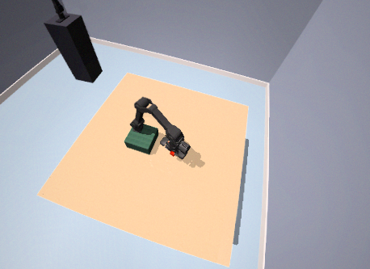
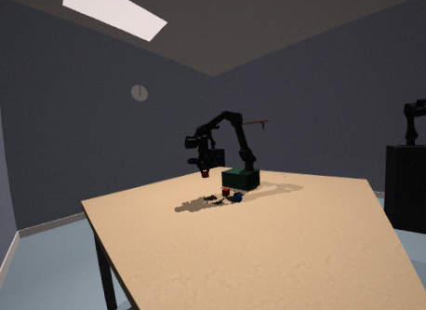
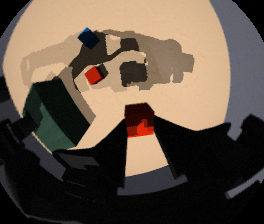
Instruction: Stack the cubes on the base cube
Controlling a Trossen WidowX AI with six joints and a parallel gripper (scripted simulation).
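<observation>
Now: the blue cube 20 mm behind my gripper tip, 200 mm to the left of it and 100 mm below it.
</observation>
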